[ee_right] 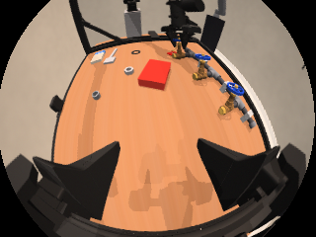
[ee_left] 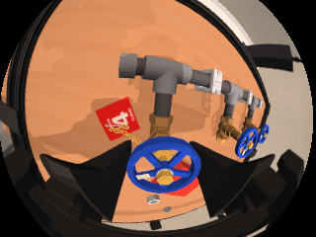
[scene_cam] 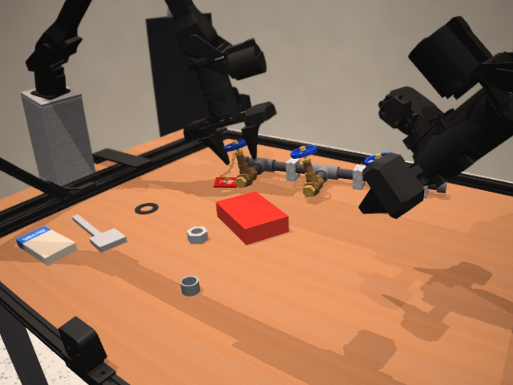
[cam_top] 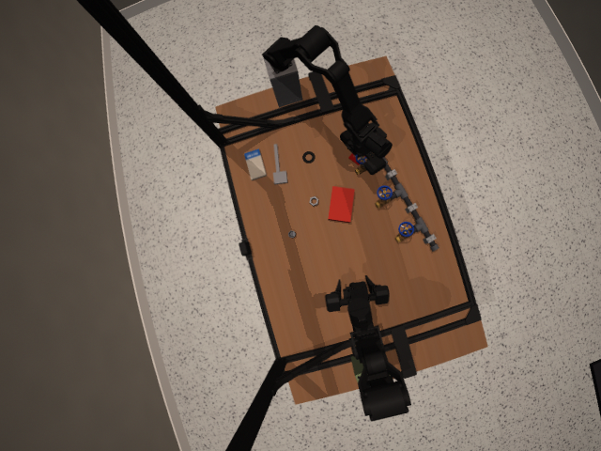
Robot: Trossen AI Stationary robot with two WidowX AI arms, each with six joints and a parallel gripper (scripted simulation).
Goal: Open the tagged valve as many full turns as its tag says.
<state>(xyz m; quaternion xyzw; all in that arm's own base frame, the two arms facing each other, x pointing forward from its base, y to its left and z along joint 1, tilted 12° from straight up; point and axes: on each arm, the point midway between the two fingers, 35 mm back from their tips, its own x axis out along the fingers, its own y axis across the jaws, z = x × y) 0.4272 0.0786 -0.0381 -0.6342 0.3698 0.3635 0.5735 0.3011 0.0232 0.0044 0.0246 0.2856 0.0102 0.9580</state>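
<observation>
My left gripper is now 1 cm past the red tag, 4 cm to the right of it and 9 cm above it. Also, from my left hand: box 38 cm behind, 12 cm to the left, 8 cm below; then red block 11 cm behind, 12 cm to the right, 7 cm below; then grey t-shaped piece 30 cm behind, 8 cm to the left, 8 cm below.
</observation>
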